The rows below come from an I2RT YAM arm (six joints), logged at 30 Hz.
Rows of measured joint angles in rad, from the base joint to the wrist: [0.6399 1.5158 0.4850 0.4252 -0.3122 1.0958]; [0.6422 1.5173 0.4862 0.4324 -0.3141 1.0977]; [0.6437 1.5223 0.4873 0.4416 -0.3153 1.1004]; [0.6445 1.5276 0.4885 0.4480 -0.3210 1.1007]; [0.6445 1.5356 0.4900 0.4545 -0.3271 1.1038]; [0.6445 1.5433 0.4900 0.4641 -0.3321 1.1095]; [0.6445 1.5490 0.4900 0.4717 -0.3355 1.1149]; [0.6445 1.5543 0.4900 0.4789 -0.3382 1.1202]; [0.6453 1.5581 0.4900 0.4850 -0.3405 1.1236]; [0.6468 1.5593 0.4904 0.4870 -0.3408 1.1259]
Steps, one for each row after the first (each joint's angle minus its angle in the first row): [0.0023 0.0015 0.0012 0.0072 -0.0019 0.0019]; [0.0038 0.0065 0.0023 0.0164 -0.0031 0.0046]; [0.0046 0.0118 0.0035 0.0228 -0.0088 0.0049]; [0.0046 0.0198 0.0050 0.0293 -0.0149 0.0080]; [0.0046 0.0275 0.0050 0.0389 -0.0199 0.0137]; [0.0046 0.0332 0.0050 0.0465 -0.0233 0.0191]; [0.0046 0.0385 0.0050 0.0537 -0.0260 0.0244]; [0.0054 0.0423 0.0050 0.0598 -0.0283 0.0278]; [0.0069 0.0435 0.0054 0.0618 -0.0286 0.0301]
